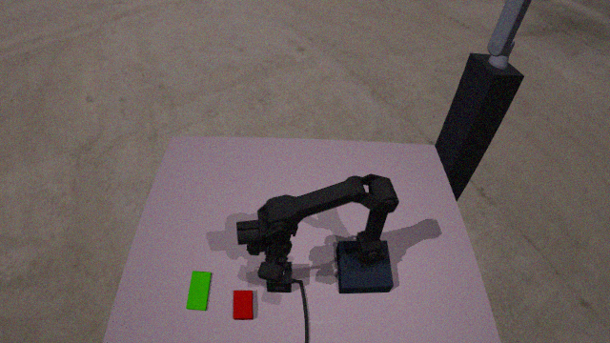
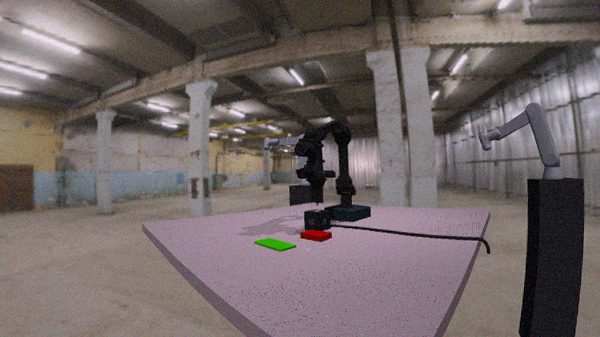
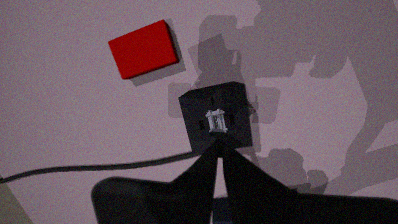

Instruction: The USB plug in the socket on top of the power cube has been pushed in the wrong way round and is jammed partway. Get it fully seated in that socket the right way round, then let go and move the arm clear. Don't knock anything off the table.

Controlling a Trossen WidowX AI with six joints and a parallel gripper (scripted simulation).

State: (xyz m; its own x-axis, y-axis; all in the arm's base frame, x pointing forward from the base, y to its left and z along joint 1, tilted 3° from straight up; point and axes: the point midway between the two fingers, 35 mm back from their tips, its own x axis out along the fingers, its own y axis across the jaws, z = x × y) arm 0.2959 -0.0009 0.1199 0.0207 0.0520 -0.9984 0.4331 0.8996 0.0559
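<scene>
My gripper tip is 2 cm above the dark USB plug. From my gripper tip the other things lie so: metal-rimmed socket: 7 cm below; then red pad: 13 cm below, 13 cm ahead, 7 cm to the left; then green pad: 27 cm ahead, 13 cm below.
</scene>
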